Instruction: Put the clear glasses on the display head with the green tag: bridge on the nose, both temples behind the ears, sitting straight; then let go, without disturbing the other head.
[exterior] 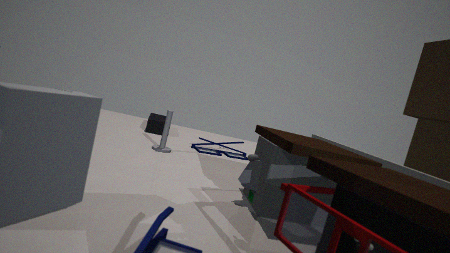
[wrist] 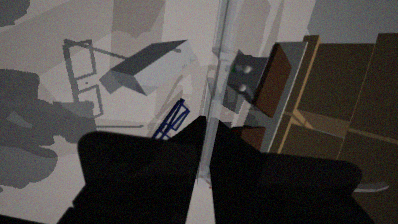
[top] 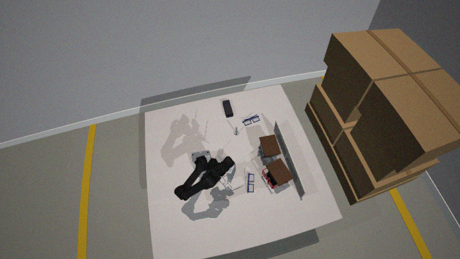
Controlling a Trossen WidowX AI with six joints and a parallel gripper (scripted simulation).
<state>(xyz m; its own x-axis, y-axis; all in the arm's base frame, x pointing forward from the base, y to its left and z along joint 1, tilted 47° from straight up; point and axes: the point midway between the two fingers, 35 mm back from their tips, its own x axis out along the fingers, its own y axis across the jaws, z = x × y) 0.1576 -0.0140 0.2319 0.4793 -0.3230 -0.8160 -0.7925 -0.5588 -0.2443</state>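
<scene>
The grey display head is 32 cm ahead of my gripper tip, 17 cm below it and 14 cm to the left of it. From my gripper tip the other things lie so: small post 37 cm to the left, 20 cm below, 16 cm ahead; black box 63 cm to the left, 21 cm below, 15 cm ahead; grey block 17 cm below, 4 cm to the left, 3 cm ahead.
</scene>
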